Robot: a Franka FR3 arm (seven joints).
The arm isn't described. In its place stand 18 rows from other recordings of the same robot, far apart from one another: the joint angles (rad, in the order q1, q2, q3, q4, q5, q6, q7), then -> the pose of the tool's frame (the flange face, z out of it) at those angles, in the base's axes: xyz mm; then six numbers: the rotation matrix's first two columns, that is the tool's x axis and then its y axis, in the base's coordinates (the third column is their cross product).
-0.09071, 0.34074, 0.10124, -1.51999, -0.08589, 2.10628, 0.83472 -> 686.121 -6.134 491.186 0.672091 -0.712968 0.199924 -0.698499 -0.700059 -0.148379
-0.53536, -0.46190, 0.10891, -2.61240, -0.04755, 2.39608, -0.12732 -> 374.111 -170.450 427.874 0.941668 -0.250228 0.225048 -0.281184 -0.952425 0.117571
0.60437, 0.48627, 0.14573, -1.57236, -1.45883, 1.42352, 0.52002 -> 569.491 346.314 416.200 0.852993 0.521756 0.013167 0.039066 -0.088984 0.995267
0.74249, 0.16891, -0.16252, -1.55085, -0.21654, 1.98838, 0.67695 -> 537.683 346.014 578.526 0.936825 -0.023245 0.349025 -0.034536 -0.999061 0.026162
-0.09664, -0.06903, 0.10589, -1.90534, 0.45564, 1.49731, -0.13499 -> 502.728 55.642 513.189 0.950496 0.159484 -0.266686 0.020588 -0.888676 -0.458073
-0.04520, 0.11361, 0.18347, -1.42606, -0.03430, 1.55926, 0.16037 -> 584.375 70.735 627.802 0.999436 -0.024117 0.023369 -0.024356 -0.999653 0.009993
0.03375, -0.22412, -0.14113, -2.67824, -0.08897, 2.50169, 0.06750 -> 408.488 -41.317 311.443 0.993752 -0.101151 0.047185 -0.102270 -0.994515 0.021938
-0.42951, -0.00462, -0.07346, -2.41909, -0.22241, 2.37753, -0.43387 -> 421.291 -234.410 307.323 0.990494 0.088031 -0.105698 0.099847 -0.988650 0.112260
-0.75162, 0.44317, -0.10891, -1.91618, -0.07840, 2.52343, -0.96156 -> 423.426 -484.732 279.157 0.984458 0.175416 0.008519 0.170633 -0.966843 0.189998
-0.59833, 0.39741, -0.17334, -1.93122, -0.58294, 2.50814, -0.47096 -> 465.286 -437.983 301.160 0.979548 0.126383 -0.156566 0.183060 -0.882730 0.432755
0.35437, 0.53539, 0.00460, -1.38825, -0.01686, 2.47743, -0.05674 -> 704.458 263.550 462.688 0.770783 0.362040 0.524233 0.400481 -0.915283 0.043273
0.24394, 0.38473, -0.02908, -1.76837, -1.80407, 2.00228, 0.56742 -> 669.678 88.175 396.486 0.761320 0.645813 -0.057593 0.072977 0.002913 0.997329
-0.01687, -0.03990, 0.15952, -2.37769, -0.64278, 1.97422, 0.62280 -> 457.416 26.899 322.842 0.987135 -0.137468 -0.081651 -0.062198 -0.800604 0.595957
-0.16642, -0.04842, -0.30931, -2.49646, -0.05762, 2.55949, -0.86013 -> 423.140 -216.526 312.434 0.906385 0.418952 0.054269 0.412821 -0.905656 0.096778
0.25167, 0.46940, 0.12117, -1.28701, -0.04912, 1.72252, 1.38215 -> 653.098 232.281 479.493 0.528885 -0.848608 -0.012034 -0.848131 -0.528998 0.028906
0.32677, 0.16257, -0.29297, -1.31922, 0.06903, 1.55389, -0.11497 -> 599.744 44.860 651.066 0.984378 0.156472 0.080729 0.157993 -0.987358 -0.012775
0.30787, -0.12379, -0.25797, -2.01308, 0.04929, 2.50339, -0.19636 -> 567.589 21.420 575.691 0.798391 0.179586 0.574736 0.195528 -0.980087 0.034629
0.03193, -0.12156, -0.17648, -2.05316, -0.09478, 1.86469, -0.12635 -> 506.271 -83.659 484.828 0.996937 0.012101 -0.077266 0.016611 -0.998179 0.057994
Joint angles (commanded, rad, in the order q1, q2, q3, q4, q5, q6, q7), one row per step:
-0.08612, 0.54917, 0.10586, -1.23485, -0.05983, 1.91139, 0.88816
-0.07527, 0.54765, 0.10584, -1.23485, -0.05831, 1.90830, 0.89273
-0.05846, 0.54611, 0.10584, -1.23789, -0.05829, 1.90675, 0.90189
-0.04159, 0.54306, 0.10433, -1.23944, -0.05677, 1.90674, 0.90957
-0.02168, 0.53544, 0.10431, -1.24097, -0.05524, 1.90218, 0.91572
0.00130, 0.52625, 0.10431, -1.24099, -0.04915, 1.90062, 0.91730
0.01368, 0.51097, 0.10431, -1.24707, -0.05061, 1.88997, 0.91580
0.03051, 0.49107, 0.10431, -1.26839, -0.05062, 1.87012, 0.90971
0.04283, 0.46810, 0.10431, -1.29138, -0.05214, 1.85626, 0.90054
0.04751, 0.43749, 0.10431, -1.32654, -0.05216, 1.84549, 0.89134
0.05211, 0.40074, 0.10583, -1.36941, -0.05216, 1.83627, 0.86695
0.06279, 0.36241, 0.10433, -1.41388, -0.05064, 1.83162, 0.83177
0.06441, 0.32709, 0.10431, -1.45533, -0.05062, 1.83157, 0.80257
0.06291, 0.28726, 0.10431, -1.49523, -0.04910, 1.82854, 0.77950
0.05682, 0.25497, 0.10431, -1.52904, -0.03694, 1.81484, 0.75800
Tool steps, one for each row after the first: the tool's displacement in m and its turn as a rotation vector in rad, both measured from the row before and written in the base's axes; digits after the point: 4 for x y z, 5 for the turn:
-0.0004, 0.0080, 0.0008, 0.00188, 0.00161, 0.00598
-0.0007, 0.0123, -0.0005, 0.00095, 0.00307, 0.00788
-0.0008, 0.0116, 0.0014, 0.00146, -0.00134, 0.00773
-0.0022, 0.0146, 0.0043, 0.00162, -0.00139, 0.01356
-0.0026, 0.0171, 0.0065, 0.00592, -0.00706, 0.02022
-0.0045, 0.0088, 0.0069, -0.00325, 0.00117, 0.01448
-0.0080, 0.0120, 0.0017, -0.00517, 0.02087, 0.02395
-0.0079, 0.0085, 0.0036, -0.00648, 0.01323, 0.02279
-0.0095, 0.0032, 0.0032, -0.00594, 0.01478, 0.01539
-0.0115, 0.0039, 0.0036, -0.00707, 0.01473, 0.03206
-0.0121, 0.0062, 0.0039, -0.00675, 0.01046, 0.04578
-0.0103, 0.0007, 0.0034, -0.00605, 0.00583, 0.03221
-0.0112, -0.0014, 0.0065, -0.00419, 0.00303, 0.02243
-0.0103, -0.0036, 0.0032, 0.00505, 0.01676, 0.01359

